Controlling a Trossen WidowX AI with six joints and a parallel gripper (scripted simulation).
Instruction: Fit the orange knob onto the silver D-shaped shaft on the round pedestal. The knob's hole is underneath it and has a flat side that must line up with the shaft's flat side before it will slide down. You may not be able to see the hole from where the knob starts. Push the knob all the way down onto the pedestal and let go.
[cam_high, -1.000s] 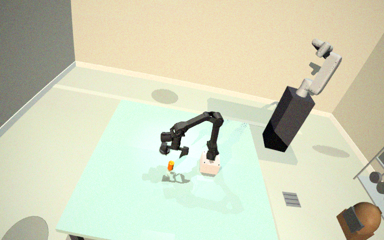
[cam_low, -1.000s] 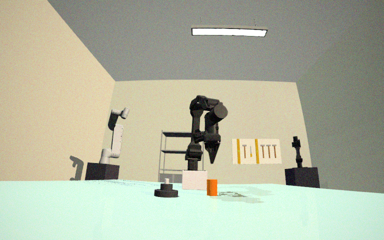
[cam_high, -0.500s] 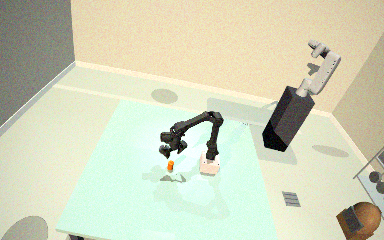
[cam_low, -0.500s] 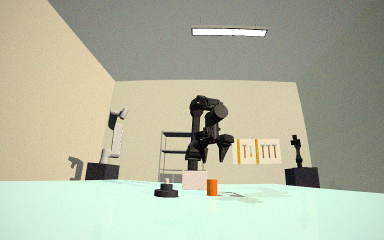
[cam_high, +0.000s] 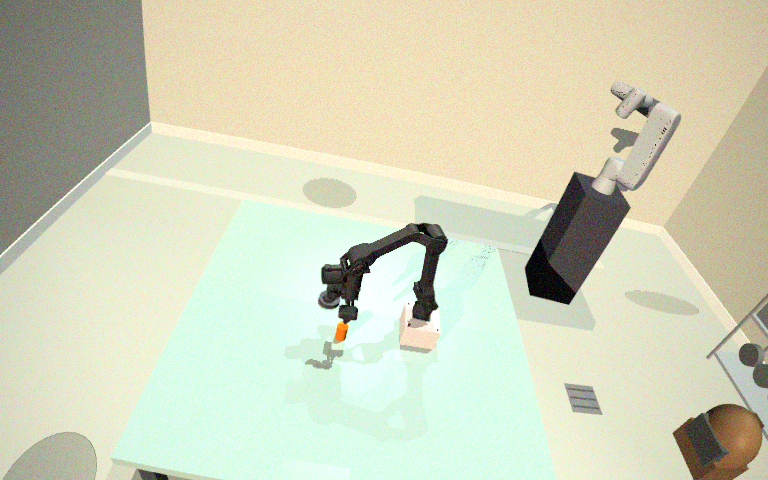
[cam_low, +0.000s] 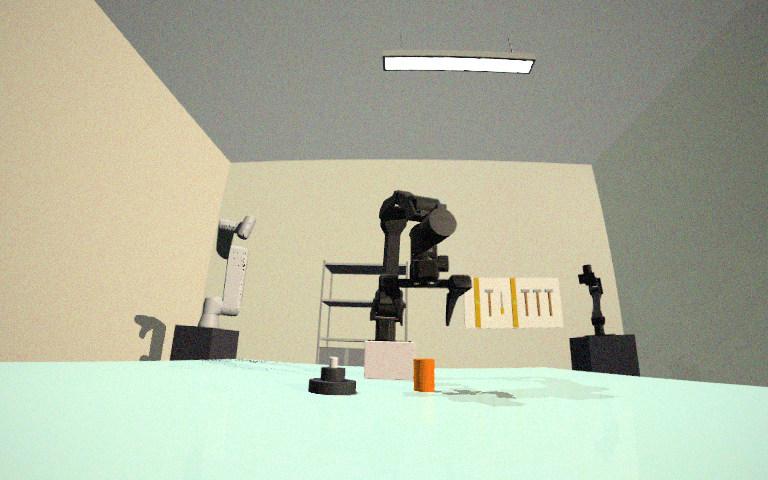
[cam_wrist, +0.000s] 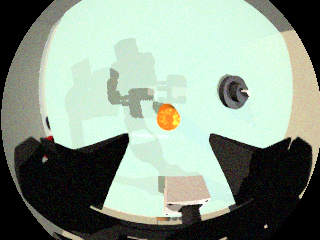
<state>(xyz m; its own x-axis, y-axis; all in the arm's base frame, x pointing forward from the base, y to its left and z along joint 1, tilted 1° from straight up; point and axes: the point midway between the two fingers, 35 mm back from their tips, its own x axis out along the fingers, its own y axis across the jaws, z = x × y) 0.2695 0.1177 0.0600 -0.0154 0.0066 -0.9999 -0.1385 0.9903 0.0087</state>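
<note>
Right now the orange knob is 8 cm below my gripper tip. The rest, counted from my gripper tip: dark round pedestal: 16 cm to the right, 9 cm below, 8 cm ahead.
</note>
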